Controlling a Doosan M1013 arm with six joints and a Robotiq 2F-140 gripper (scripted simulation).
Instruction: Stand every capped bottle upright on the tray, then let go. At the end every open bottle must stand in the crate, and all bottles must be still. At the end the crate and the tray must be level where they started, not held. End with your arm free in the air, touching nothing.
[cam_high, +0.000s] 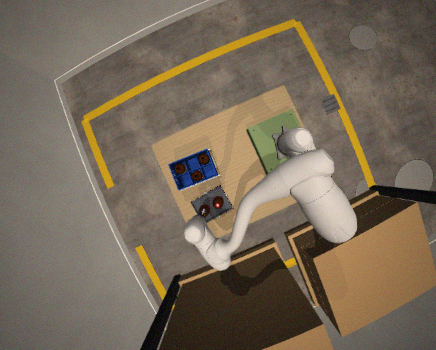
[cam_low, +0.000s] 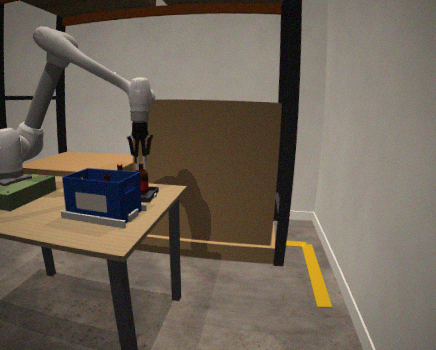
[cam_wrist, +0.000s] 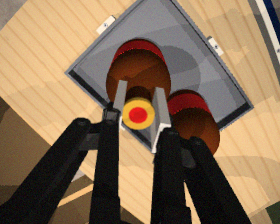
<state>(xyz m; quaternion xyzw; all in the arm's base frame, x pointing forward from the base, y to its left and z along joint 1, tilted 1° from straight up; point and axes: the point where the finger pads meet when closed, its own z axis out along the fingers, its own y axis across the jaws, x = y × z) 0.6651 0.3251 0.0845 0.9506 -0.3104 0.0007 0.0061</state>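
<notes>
Right now the brown capped bottle is 8 cm below my hand. Round my hand: grey tray 16 cm below, 6 cm behind, 2 cm to the right; blue crate 29 cm to the right, 9 cm below; uncapped bottle 32 cm to the right, 10 cm ahead, 9 cm below.
</notes>
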